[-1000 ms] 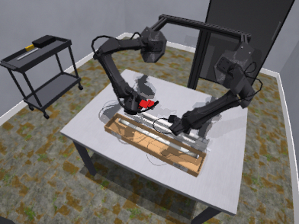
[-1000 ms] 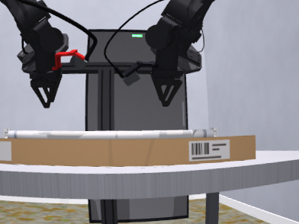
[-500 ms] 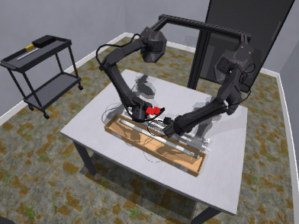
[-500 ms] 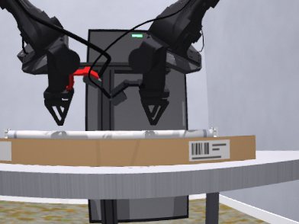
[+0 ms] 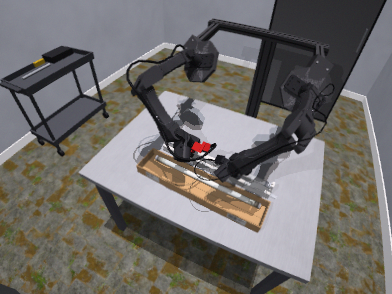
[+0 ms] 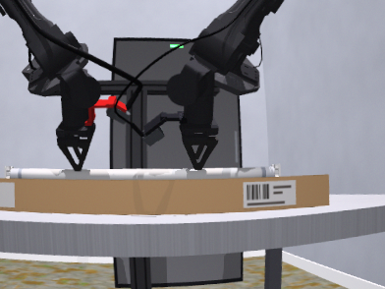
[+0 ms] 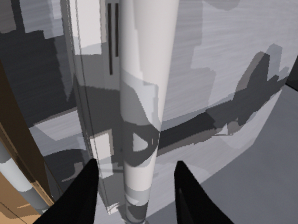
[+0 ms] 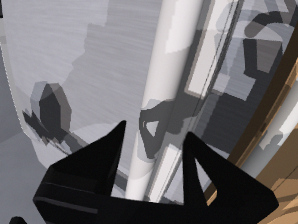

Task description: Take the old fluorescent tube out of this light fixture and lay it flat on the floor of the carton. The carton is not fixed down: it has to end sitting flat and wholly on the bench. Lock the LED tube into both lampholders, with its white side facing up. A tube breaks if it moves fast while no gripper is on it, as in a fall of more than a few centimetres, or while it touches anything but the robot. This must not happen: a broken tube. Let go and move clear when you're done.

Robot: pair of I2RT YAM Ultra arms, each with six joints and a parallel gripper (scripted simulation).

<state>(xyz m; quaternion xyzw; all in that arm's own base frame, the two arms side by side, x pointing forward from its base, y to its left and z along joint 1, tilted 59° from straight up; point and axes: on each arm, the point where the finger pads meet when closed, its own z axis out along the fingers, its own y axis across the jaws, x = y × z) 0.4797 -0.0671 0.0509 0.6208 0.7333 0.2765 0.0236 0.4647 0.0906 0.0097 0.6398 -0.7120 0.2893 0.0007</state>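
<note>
The LED tube is 2 cm behind my left hand, 12 cm to the right of it and 3 cm below it. From my left hand the other things lie so: light fixture: 2 cm behind, 12 cm to the right, 4 cm below; then carton: 13 cm ahead, 13 cm to the right, 7 cm below; then old fluorescent tube: 8 cm ahead, 13 cm to the right, 8 cm below.
Now: the light fixture 12 cm to the left of my right hand, 4 cm below it and 1 cm behind it. Round my right hand: carton (14 cm ahead, 11 cm to the left, 7 cm below); old fluorescent tube (11 cm to the left, 9 cm ahead, 8 cm below); LED tube (12 cm to the left, 3 cm below, 1 cm behind).
</note>
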